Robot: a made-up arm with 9 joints. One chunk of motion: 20 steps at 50 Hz.
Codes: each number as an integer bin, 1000 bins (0 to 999) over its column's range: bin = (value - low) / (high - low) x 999, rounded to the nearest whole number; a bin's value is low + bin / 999 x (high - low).
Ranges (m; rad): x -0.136..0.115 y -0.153..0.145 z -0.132..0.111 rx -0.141..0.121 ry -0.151..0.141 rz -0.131..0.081
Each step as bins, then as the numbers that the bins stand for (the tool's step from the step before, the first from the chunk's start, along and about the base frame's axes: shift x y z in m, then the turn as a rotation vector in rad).
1 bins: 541 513 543 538 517 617
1 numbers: -0.00007 0.00003 0.00008 0.00010 0.00012 -0.00007
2 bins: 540 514 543 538 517 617
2 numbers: -0.00032 0.00033 0.00008 0.00010 0.00012 -0.00007
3 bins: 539 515 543 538 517 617
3 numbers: -0.00058 0.00062 0.00008 0.00010 0.00012 -0.00007
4 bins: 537 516 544 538 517 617
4 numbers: -0.00108 0.00092 0.00032 0.00010 0.00012 -0.00007
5 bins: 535 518 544 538 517 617
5 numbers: -0.00158 0.00152 0.00032 0.00010 0.00012 -0.00007
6 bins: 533 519 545 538 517 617
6 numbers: -0.00208 0.00182 0.00057 0.00010 0.00012 -0.00007
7 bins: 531 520 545 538 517 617
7 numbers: -0.00259 0.00212 0.00057 0.00010 0.00012 -0.00007
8 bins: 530 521 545 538 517 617
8 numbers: -0.00284 0.00241 0.00057 0.00010 0.00012 -0.00007
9 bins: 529 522 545 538 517 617
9 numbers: -0.00309 0.00271 0.00057 0.00010 0.00012 -0.00007
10 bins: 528 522 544 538 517 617
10 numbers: -0.00334 0.00271 0.00032 0.00010 0.00012 -0.00007
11 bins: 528 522 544 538 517 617
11 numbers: -0.00334 0.00271 0.00032 0.00010 0.00012 -0.00007
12 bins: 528 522 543 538 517 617
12 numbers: -0.00334 0.00271 0.00008 0.00010 0.00012 -0.00007
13 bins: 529 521 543 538 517 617
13 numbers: -0.00309 0.00241 0.00008 0.00010 0.00012 -0.00007
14 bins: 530 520 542 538 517 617
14 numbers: -0.00284 0.00212 -0.00016 0.00010 0.00012 -0.00007
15 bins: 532 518 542 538 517 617
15 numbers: -0.00233 0.00152 -0.00016 0.00010 0.00012 -0.00007
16 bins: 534 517 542 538 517 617
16 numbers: -0.00183 0.00122 -0.00016 0.00010 0.00012 -0.00007
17 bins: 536 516 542 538 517 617
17 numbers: -0.00133 0.00092 -0.00016 0.00010 0.00012 -0.00007
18 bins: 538 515 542 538 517 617
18 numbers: -0.00083 0.00062 -0.00016 0.00010 0.00012 -0.00007
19 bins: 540 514 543 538 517 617
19 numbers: -0.00032 0.00033 0.00008 0.00010 0.00012 -0.00007
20 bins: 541 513 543 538 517 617
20 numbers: -0.00007 0.00003 0.00008 0.00010 0.00012 -0.00007
